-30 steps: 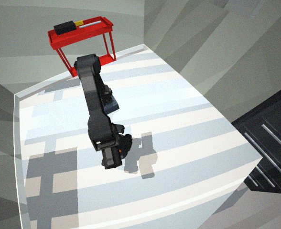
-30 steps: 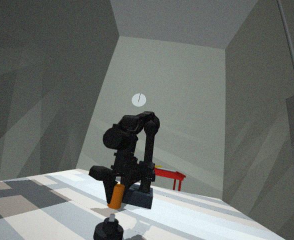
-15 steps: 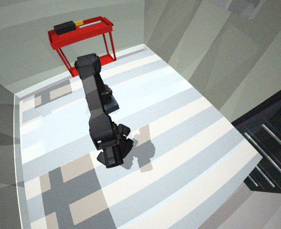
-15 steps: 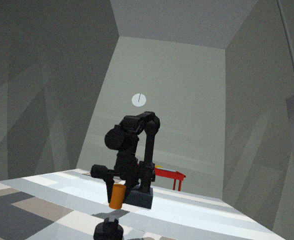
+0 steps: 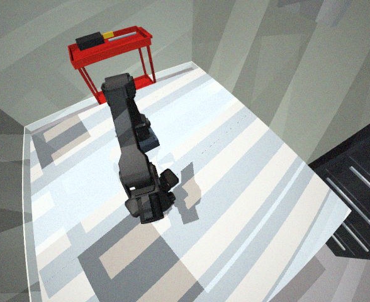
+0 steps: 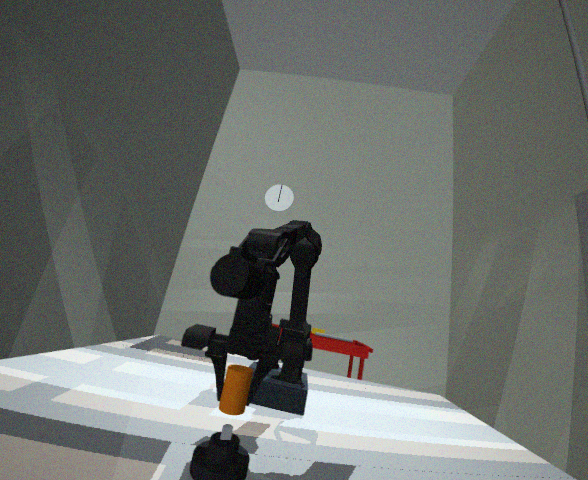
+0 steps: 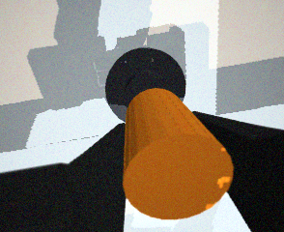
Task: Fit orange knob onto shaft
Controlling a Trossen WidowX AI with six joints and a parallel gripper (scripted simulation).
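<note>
Right now my gripper tip is 30 mm below the orange knob. The rest, counted from my gripper tip: round dark pedestal: 60 mm below.
</note>
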